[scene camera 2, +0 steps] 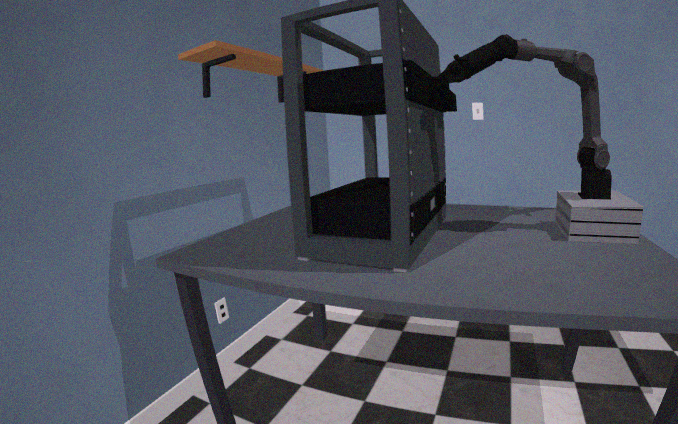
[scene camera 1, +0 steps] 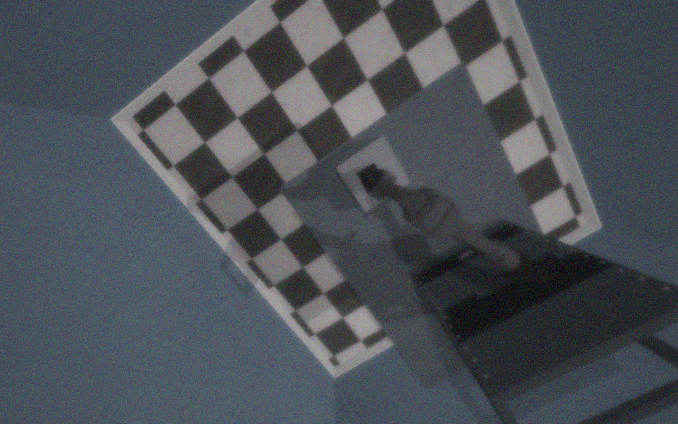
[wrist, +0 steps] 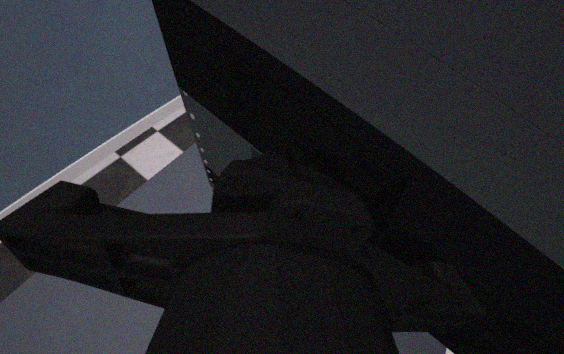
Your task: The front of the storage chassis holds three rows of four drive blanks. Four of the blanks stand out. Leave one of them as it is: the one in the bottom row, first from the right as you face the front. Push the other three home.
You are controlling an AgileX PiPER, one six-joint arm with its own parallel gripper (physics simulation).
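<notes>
The storage chassis [scene camera 2: 347,90] is the black box in the upper part of the rack. Its front faces the arm and stands out past the rack. In the wrist view a black band [wrist: 320,130] crosses the picture beyond the gripper. The rows, the single drive blanks and how far each stands out cannot be made out in the dark. My gripper [scene camera 2: 443,78] [wrist: 282,153] points down toward the upper part of the chassis front and is very close to it or touching. It looks shut, with no gap showing between the fingers. Its tips are hard to see, and any contact is hidden.
The dark rack [scene camera 2: 400,150] stands on the grey table [scene camera 2: 500,270]. A second black unit [scene camera 2: 350,215] fills its bottom. Closed panels [scene camera 2: 425,145] cover the front between the units. The arm stands on a pale block [scene camera 2: 605,220]. An orange shelf [scene camera 2: 240,56] is on the wall behind.
</notes>
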